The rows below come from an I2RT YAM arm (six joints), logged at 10 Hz.
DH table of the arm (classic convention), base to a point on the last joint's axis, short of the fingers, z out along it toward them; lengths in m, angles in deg. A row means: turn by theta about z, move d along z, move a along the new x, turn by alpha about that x. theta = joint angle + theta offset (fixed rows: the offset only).
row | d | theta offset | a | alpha
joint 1 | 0.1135 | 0 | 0.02 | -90
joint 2 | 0 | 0 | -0.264 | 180
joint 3 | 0 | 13.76 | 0.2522 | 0
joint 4 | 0 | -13.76 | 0.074 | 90
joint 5 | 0 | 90 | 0 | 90
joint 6 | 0.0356 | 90 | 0 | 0
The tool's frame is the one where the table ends.
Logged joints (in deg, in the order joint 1, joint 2, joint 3, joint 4, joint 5, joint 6), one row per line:
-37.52, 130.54, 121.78, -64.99, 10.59, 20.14
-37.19, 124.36, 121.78, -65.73, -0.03, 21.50
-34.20, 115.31, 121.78, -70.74, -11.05, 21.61
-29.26, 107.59, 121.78, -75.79, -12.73, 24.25
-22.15, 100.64, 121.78, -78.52, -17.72, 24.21
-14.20, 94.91, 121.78, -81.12, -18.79, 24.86
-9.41, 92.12, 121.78, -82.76, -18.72, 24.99
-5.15, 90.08, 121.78, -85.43, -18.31, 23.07
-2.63, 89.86, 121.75, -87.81, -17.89, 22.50
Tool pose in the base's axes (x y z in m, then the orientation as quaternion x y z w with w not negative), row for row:
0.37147, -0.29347, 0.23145, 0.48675, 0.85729, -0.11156, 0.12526
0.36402, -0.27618, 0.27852, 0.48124, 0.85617, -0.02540, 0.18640
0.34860, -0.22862, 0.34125, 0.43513, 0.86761, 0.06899, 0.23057
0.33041, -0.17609, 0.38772, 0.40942, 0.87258, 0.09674, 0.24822
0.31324, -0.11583, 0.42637, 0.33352, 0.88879, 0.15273, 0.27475
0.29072, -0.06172, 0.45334, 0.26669, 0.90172, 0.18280, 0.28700
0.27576, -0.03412, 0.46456, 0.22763, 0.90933, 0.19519, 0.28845
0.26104, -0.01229, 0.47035, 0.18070, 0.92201, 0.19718, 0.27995
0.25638, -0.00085, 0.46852, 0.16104, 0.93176, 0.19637, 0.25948
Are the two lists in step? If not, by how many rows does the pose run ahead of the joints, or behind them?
They are in step.
